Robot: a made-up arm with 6 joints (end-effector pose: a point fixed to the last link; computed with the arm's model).
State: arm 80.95 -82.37 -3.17 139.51 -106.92 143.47
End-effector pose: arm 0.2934 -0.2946 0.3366 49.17 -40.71 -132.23
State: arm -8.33 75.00 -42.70 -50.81 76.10 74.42
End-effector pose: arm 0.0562 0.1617 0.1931 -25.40 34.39 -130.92
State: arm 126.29 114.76 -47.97 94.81 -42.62 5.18
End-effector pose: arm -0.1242 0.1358 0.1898 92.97 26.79 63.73
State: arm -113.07 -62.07 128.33 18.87 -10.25 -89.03
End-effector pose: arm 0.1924 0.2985 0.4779 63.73 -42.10 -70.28
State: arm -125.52 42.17 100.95 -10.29 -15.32 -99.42
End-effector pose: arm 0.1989 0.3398 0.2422 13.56 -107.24 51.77
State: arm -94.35 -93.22 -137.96 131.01 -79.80 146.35
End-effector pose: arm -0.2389 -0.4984 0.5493 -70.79 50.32 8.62
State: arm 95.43 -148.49 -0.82 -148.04 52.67 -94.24
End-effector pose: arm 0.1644 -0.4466 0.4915 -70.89 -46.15 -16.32
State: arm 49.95 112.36 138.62 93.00 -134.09 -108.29
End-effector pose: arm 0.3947 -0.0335 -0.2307 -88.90 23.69 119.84
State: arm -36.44 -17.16 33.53 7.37 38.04 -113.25
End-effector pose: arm -0.0596 -0.2982 0.2949 -82.03 -22.30 -43.26
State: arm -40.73 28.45 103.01 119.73 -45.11 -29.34
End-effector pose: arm 0.0812 0.0528 0.4341 -119.07 -34.02 -25.24
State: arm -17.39 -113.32 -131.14 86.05 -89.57 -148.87
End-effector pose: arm -0.1849 0.4462 0.4615 67.76 71.90 -94.65
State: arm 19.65 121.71 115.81 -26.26 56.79 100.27
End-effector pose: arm -0.0621 0.1856 0.2770 106.06 -58.70 -72.37
